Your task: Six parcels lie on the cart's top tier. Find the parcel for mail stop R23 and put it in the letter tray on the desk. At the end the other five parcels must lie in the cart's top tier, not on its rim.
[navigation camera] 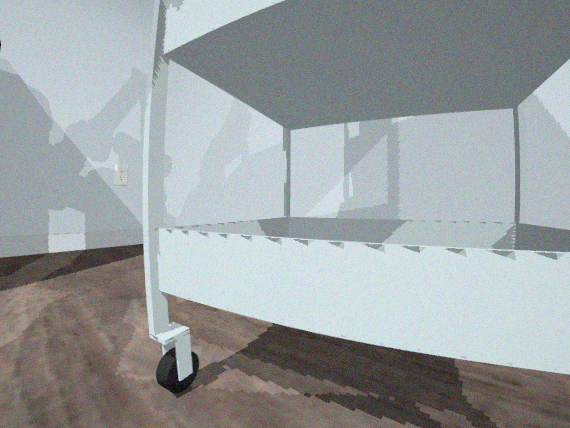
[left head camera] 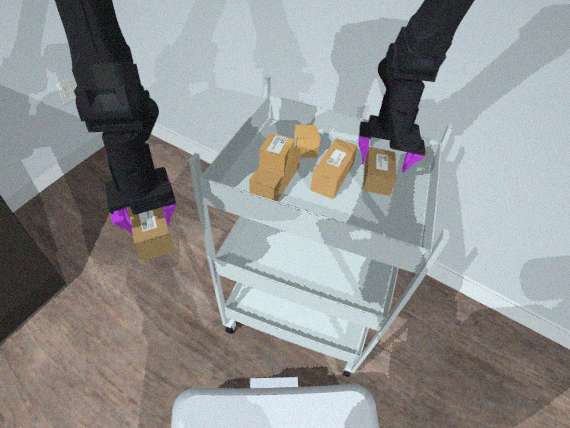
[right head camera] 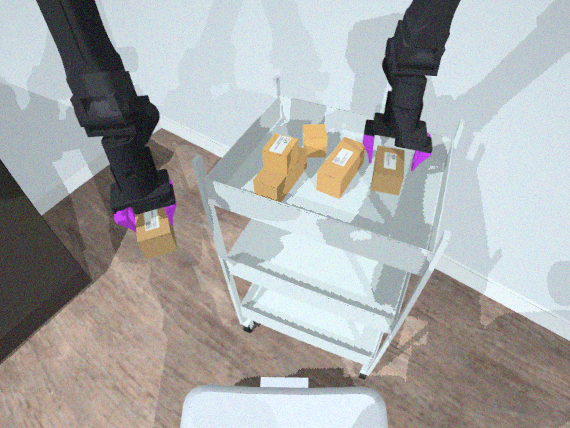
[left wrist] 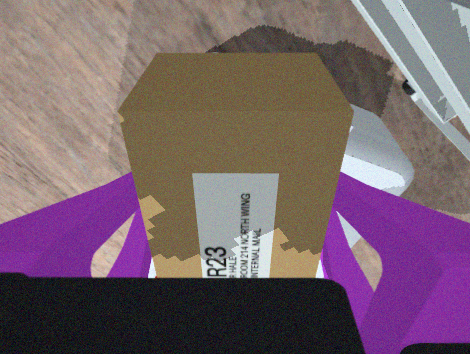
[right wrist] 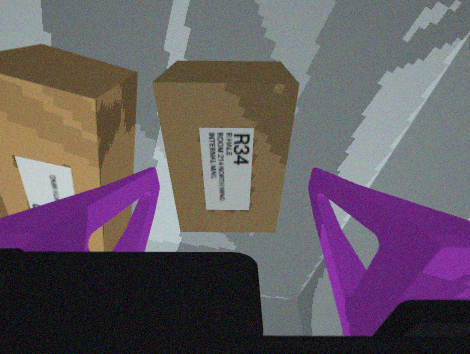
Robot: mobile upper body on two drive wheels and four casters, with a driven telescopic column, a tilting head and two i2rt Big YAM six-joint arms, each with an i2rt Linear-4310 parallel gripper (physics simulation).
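Places are measured from the left arm's base along level axes (x back, y left, z down), in millimetres.
Pixels of known places: left gripper, fingertip midpoint: (left head camera: pixel 150 228) (right head camera: pixel 155 227) (left wrist: pixel 236 175); right gripper, fingertip midpoint: (left head camera: pixel 383 166) (right head camera: pixel 391 165) (right wrist: pixel 234 177).
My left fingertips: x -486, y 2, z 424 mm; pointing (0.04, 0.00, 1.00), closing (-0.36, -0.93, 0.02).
For each thing: its top centre in the pictures, then the offset to it from my left fingertips. "*": a spot on its surface instead.
- parcel labelled R23, top centre: (left wrist: pixel 234 238) (left head camera: pixel 147 218) (right head camera: pixel 150 218) dx +3, dy -1, dz -30 mm
- cart, surface spot: (right head camera: pixel 320 215) (left head camera: pixel 321 215) * dx -1, dy -297, dz -32 mm
- parcel labelled R34, top centre: (right wrist: pixel 227 173) (right head camera: pixel 390 160) (left head camera: pixel 382 162) dx -165, dy -450, dz -14 mm
- long parcel, top centre: (right wrist: pixel 51 199) (right head camera: pixel 343 156) (left head camera: pixel 336 157) dx -171, dy -352, dz -16 mm
- cart's left front post, surface spot: (left head camera: pixel 202 210) (right head camera: pixel 209 210) * dx -86, dy -79, dz +50 mm
My left gripper (left head camera: pixel 145 220) (right head camera: pixel 150 219) is shut on the parcel labelled R23 (left head camera: pixel 154 242) (right head camera: pixel 158 241) (left wrist: pixel 235 140) and holds it over the floor, left of the cart (left head camera: pixel 310 215) (right head camera: pixel 320 215). My right gripper (left head camera: pixel 384 159) (right head camera: pixel 391 159) (right wrist: pixel 234 177) is open, above the parcel labelled R34 (left head camera: pixel 379 178) (right head camera: pixel 387 177) (right wrist: pixel 190 150), which lies in the top tier with its label up. A long parcel (left head camera: pixel 327 176) (right head camera: pixel 334 175) (right wrist: pixel 55 120) lies to its left. Another parcel (left head camera: pixel 306 140) (right head camera: pixel 314 140) is at the back. A parcel (left head camera: pixel 274 156) (right head camera: pixel 278 156) rests against or on another (left head camera: pixel 266 184) (right head camera: pixel 270 185). The letter tray does not show.
The cart's left front post (left head camera: pixel 202 210) (right head camera: pixel 209 215) stands between the held parcel and the tier. A dark surface (left head camera: pixel 25 270) (right head camera: pixel 35 265) is at the far left. A white rounded body (left head camera: pixel 275 410) (right head camera: pixel 285 410) is at the bottom. A wall (left head camera: pixel 500 150) stands behind the cart.
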